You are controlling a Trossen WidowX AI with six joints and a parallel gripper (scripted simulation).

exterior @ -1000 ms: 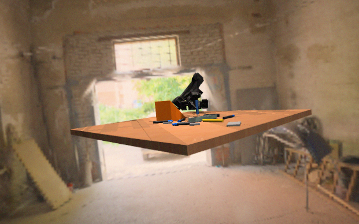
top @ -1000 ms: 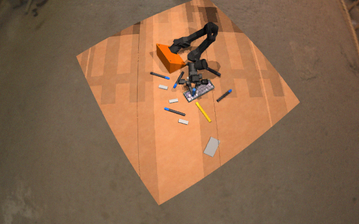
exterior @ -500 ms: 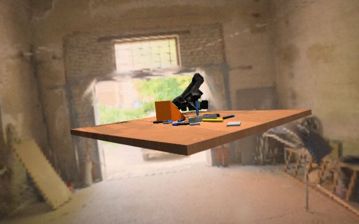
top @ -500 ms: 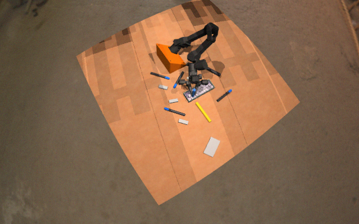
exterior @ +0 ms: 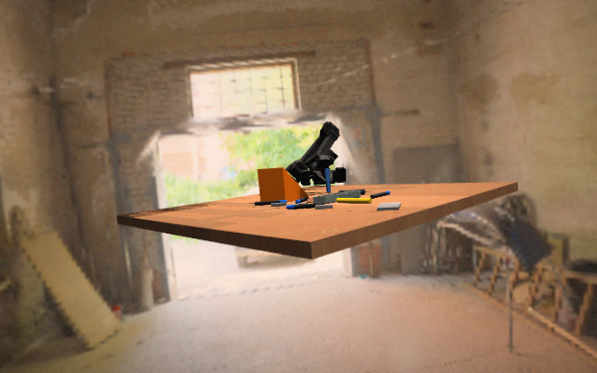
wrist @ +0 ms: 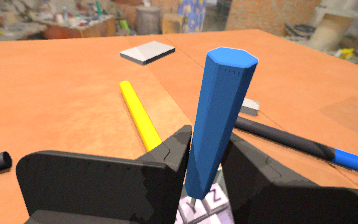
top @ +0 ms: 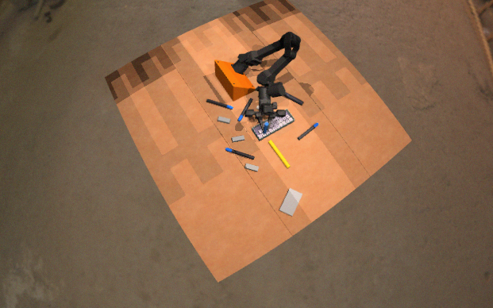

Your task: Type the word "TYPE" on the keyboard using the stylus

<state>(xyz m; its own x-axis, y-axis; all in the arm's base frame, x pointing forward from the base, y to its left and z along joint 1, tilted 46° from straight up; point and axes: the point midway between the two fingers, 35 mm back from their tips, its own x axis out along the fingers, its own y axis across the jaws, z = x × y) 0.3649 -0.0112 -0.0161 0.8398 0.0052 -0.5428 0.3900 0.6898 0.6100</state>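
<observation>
Now: gripper tip 12 cm past the white cylinder, 7 cm to the right of it and 7 cm above it. From my gripper tip the other things lie so: dark cylinder: 14 cm behind, 23 cm to the left, 7 cm below; then yellow stick: 10 cm ahead, 3 cm to the left, 7 cm below; then blue stylus: 1 cm behind, 1 cm to the left, 2 cm below.
</observation>
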